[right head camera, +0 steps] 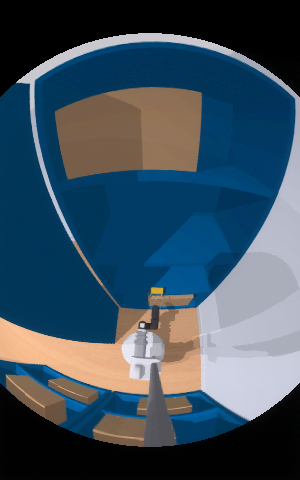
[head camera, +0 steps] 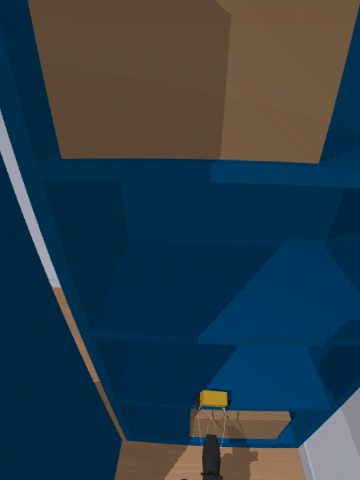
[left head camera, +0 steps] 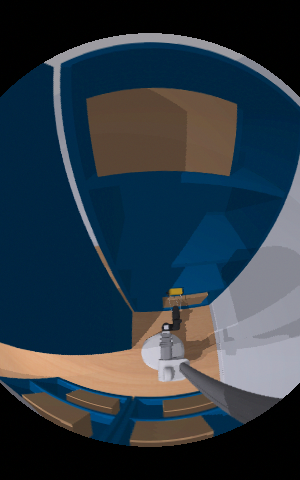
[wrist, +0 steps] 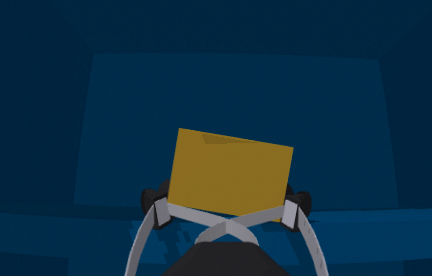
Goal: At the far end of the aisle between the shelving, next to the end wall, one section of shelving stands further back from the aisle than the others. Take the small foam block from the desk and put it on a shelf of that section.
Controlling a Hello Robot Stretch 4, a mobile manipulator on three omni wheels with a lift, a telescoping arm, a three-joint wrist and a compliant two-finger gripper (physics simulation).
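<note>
The foam block is yellow and sits between the fingertips, slightly tilted in the wrist view. My gripper is shut on it, with a finger pad at each side. The blue shelving section stands in front of the arm, beside the pale end wall. The gripper is at its lower part, near a shelf edge; how far the block reaches over a shelf is unclear. In the wrist view a compartment's back panel shows behind the block. The desk does not show.
A large brown box is on an upper shelf. A low brown box is below the block. A blue side panel stands at the left, the pale wall at the right. Shelving with brown boxes is behind the base.
</note>
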